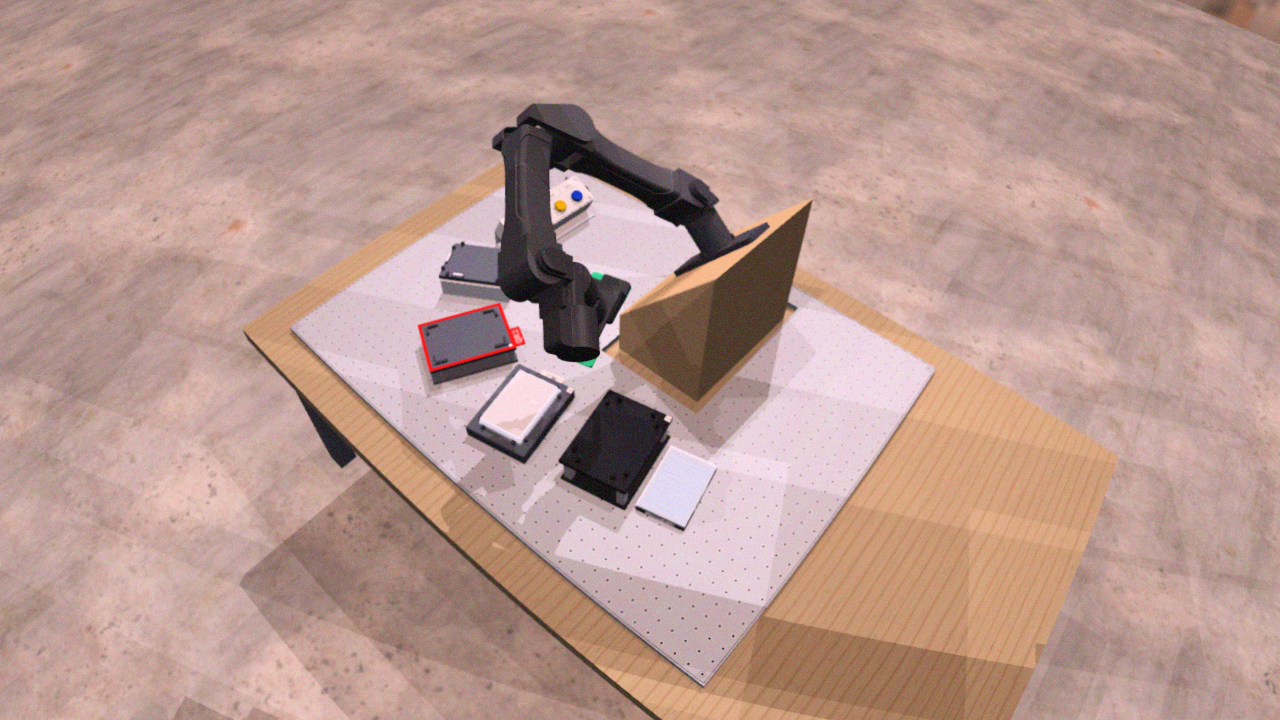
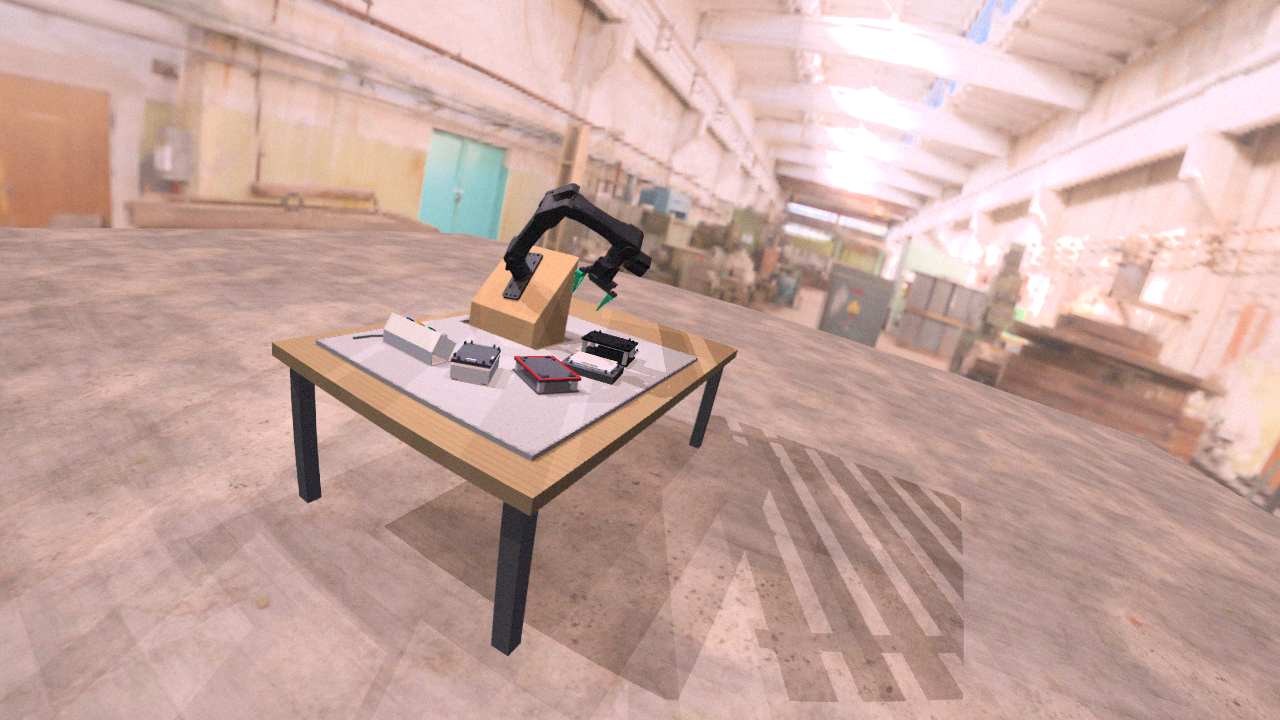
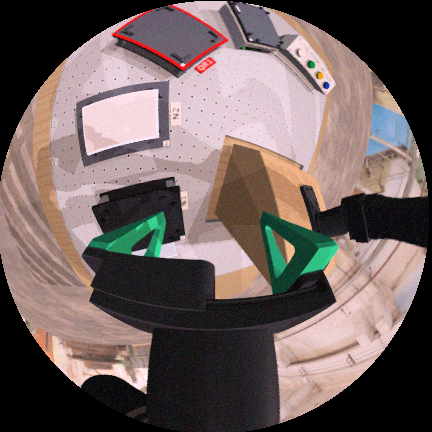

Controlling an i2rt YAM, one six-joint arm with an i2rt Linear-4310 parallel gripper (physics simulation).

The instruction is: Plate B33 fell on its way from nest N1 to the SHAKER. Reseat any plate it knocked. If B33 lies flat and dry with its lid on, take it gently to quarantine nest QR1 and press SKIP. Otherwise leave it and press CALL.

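Pixels of known places: gripper, fingertip midpoint: [image 1: 602, 335] [image 2: 584, 301] [image 3: 212, 216]; arm's base, link origin: [image 1: 721, 252] [image 2: 523, 276] [image 3: 316, 226].
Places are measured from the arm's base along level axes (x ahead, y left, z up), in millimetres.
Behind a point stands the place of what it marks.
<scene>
A pale plate [image 1: 677, 486] {x 342, y 156, z -176 mm} [image 3: 170, 250] {x 288, y 163, z -176 mm} lies flat on the mat beside the black raised nest N1 [image 1: 615, 443] {x 359, y 43, z -134 mm} [image 2: 610, 338] {x 342, y 53, z -134 mm} [image 3: 172, 205] {x 290, y -2, z -125 mm}. Its label is not readable, and its lid and dryness cannot be made out. A white-topped plate [image 1: 520, 404] {x 385, y -141, z -154 mm} [image 2: 593, 361] {x 390, y -162, z -154 mm} [image 3: 121, 121] {x 377, y -140, z -154 mm} is in nest N2 [image 3: 164, 110] {x 309, y -159, z -169 mm}; whether it sits fully level is unclear. The red-edged nest QR1 [image 1: 469, 338] {x 333, y -318, z -152 mm} [image 2: 546, 367] {x 334, y -331, z -152 mm} [image 3: 172, 35] {x 328, y -310, z -152 mm} bears no plate. My gripper [image 1: 595, 319] {x 272, y -50, z -15 mm} [image 2: 587, 299] {x 272, y -50, z -15 mm} [image 3: 212, 216] {x 272, y -50, z -15 mm} is open and empty, high above the mat near the wooden block.
The wooden block [image 1: 742, 308] {x 59, y 85, z -40 mm} [image 2: 523, 308] {x 76, y -84, z -87 mm} [image 3: 250, 185] {x 151, y -46, z -107 mm} carries the arm. A grey device with a dark top [image 1: 472, 263] {x 194, y -449, z -137 mm} [image 2: 476, 355] {x 194, y -453, z -137 mm} [image 3: 255, 25] stands beyond QR1. Beside it is the button box [image 1: 572, 210] {x -64, y -403, z -141 mm} [image 2: 413, 338] {x -4, y -486, z -144 mm} [image 3: 295, 44] {x 76, y -442, z -126 mm}, with white, green, yellow and blue buttons.
</scene>
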